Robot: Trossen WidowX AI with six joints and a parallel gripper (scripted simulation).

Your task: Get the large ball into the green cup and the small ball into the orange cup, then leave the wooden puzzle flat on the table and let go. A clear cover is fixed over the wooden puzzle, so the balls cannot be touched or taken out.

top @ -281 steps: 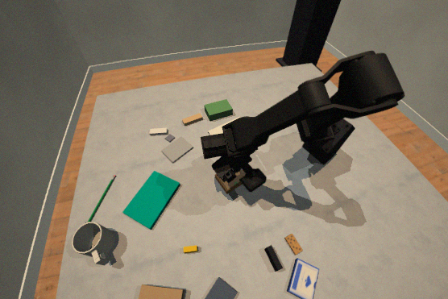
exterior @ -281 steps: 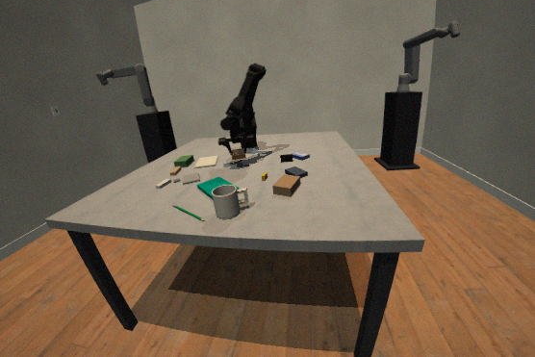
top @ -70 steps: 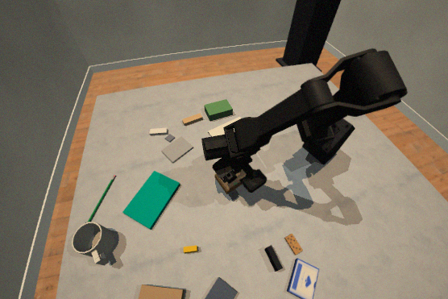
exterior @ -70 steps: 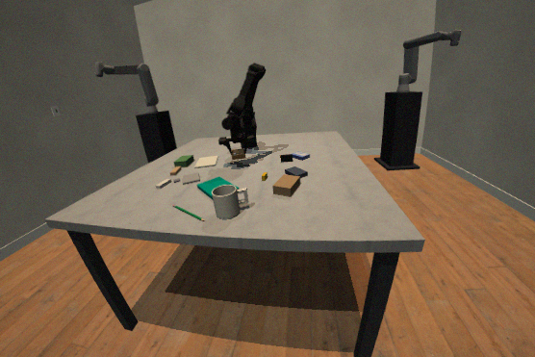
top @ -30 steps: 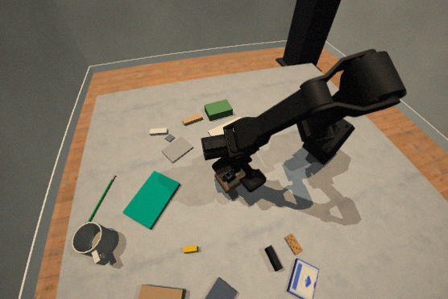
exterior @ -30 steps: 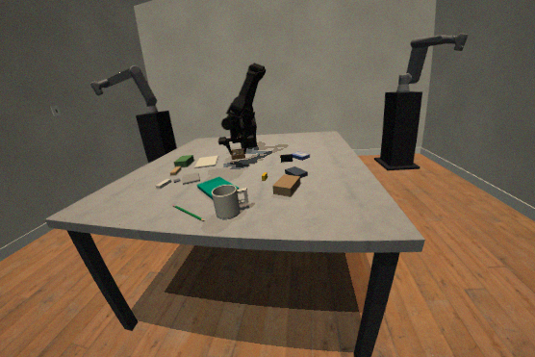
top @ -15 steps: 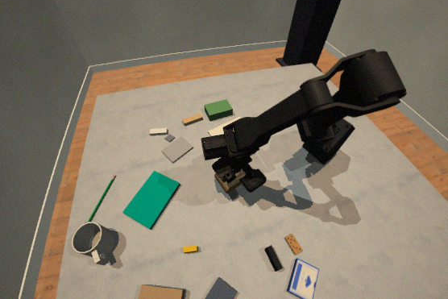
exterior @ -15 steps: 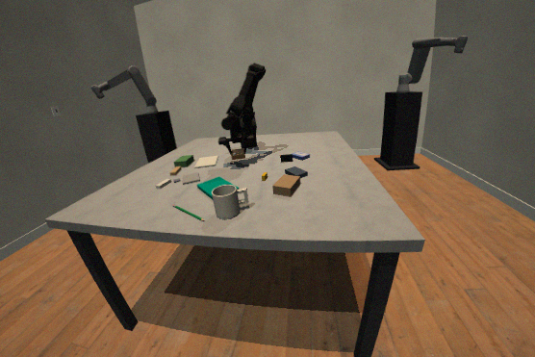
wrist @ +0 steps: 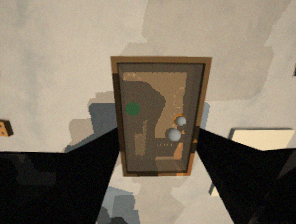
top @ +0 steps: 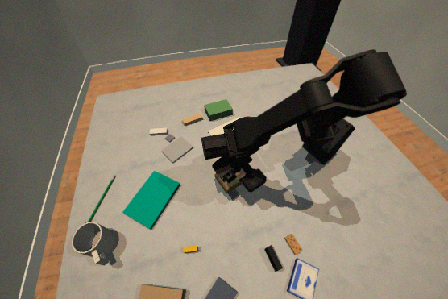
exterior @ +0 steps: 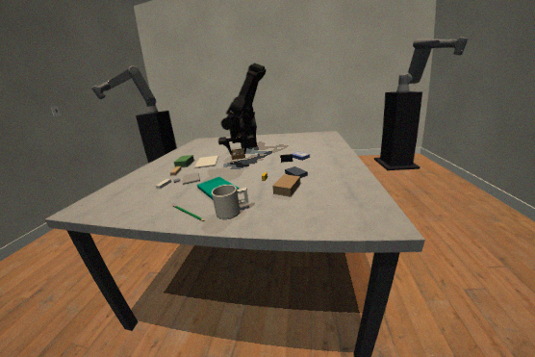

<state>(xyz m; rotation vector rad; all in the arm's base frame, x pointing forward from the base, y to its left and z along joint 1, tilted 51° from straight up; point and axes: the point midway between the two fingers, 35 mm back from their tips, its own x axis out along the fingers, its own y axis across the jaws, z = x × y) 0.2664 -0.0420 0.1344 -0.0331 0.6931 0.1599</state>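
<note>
My hand is 30 mm above the wooden puzzle and 10 mm short of it. Also, from my hand: yellow block: 200 mm ahead, 160 mm to the left, 80 mm below; black block: 260 mm to the left, 70 mm below, 10 mm behind; cream pad: 220 mm to the right, 90 mm below, 60 mm behind.
</note>
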